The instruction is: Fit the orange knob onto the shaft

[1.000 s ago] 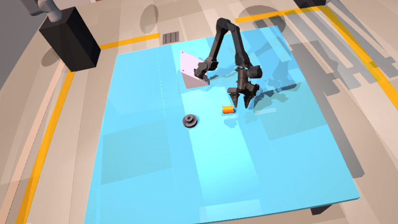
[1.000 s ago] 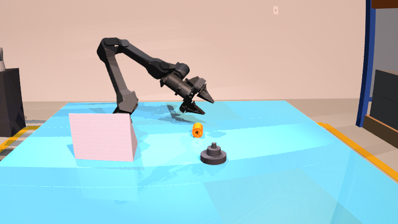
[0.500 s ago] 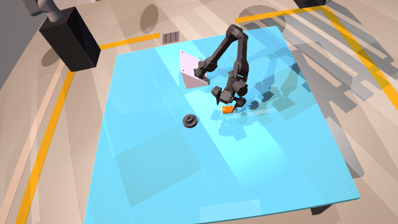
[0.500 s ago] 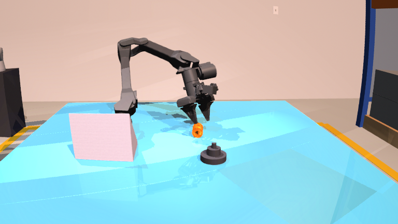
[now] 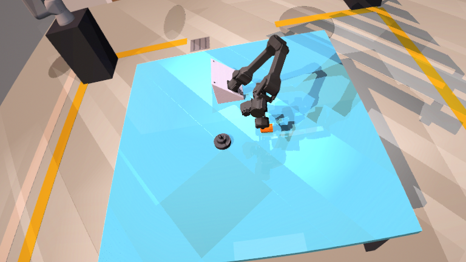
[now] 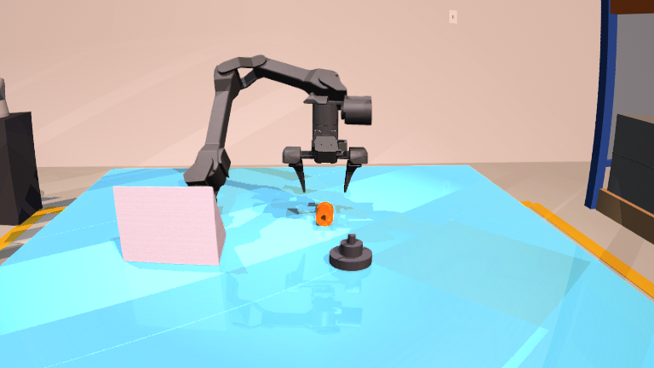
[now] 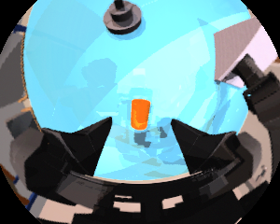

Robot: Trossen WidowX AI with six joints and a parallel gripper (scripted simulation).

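My gripper tip is now 60 mm above the orange knob and 20 mm to the right of it. Also, from my gripper tip: dark round pedestal: 210 mm to the right, 50 mm below, 30 mm ahead.
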